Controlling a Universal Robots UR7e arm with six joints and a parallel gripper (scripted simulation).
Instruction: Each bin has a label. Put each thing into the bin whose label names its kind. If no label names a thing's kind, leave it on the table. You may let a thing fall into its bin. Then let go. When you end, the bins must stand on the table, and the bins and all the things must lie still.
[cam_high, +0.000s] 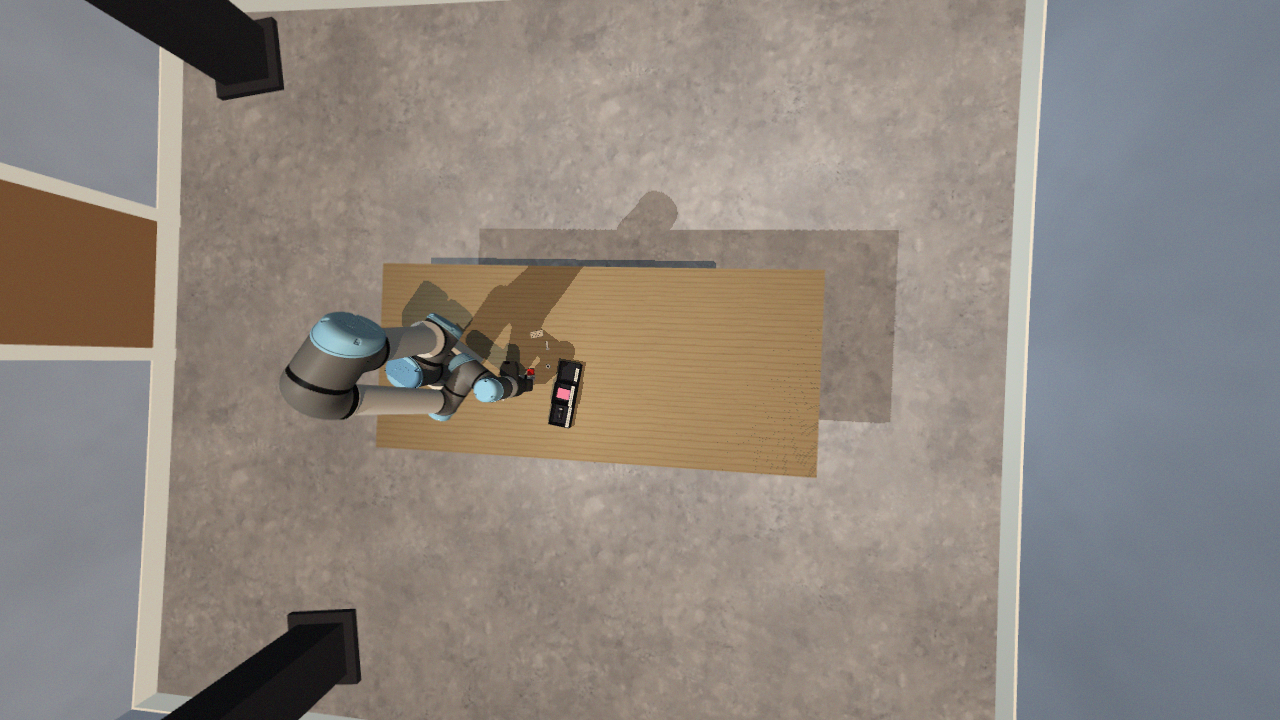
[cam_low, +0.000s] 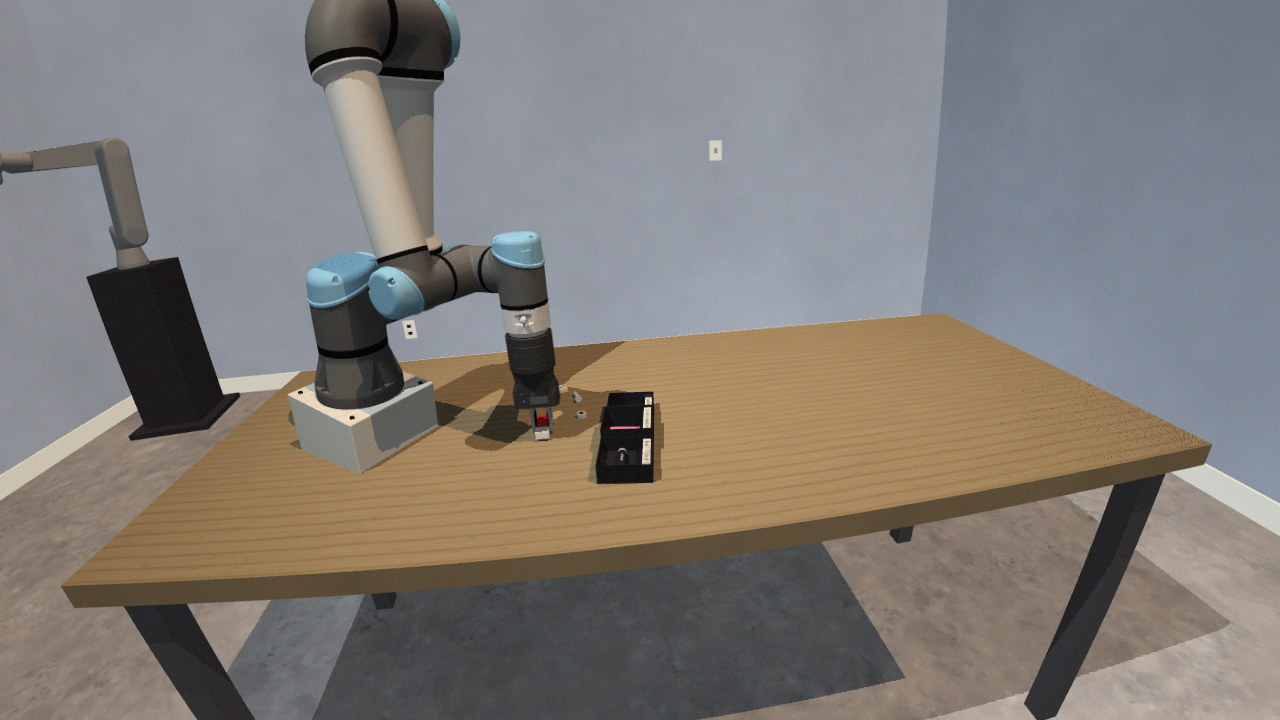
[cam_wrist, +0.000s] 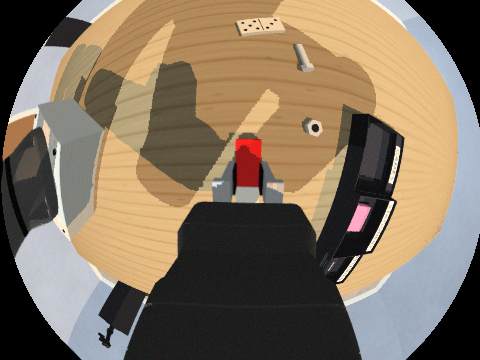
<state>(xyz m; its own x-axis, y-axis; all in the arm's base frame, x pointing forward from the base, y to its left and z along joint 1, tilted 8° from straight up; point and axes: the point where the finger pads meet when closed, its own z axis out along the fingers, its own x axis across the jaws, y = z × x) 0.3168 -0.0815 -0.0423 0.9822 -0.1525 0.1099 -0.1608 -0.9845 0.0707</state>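
The black bin tray lies 14 cm ahead of my hand and 8 cm to the right of it. Round my hand: red block: 1 cm to the right, 1 cm below; hex nut: 7 cm ahead, 4 cm to the left, 2 cm below; screw: 11 cm to the left, 8 cm ahead, 2 cm below.
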